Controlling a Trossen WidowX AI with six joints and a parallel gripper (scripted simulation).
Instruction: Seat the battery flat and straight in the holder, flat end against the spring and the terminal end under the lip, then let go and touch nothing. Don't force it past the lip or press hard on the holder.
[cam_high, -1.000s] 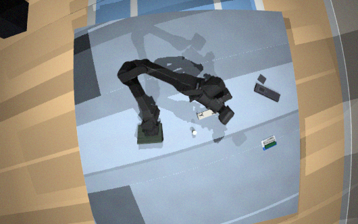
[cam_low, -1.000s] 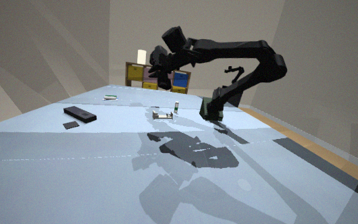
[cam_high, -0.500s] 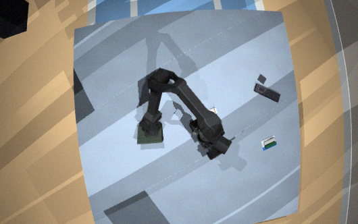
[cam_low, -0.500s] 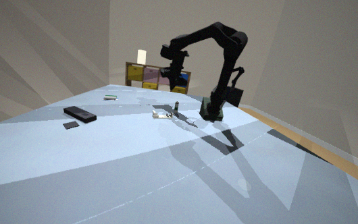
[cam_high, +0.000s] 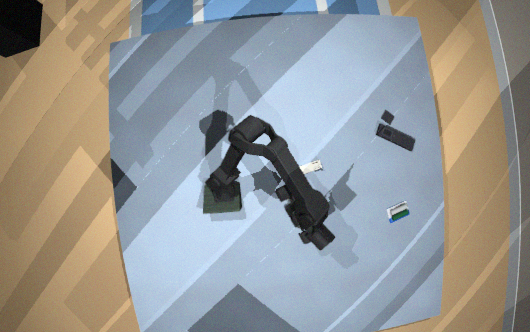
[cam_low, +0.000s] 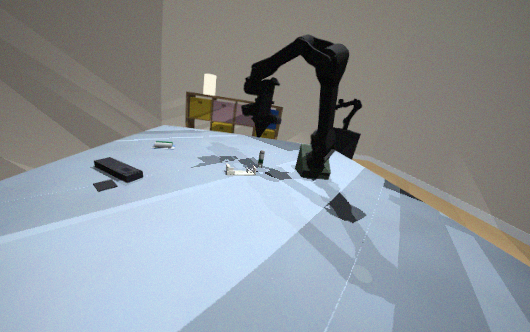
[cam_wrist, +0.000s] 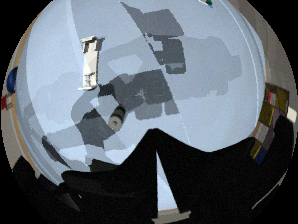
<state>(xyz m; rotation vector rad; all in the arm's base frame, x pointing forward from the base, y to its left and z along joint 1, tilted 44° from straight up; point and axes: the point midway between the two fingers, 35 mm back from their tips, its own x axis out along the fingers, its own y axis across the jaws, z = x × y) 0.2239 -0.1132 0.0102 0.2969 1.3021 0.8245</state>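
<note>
Now: gripper tip 8 cm above the battery, 4 cm to the right of it and 2 cm past it. Also, from my gripper tip: small black square: 40 cm ahead, 28 cm to the left, 11 cm below; then white box: 40 cm ahead, 10 cm below, 8 cm to the right; then black bar: 42 cm ahead, 20 cm to the left, 10 cm below.
</note>
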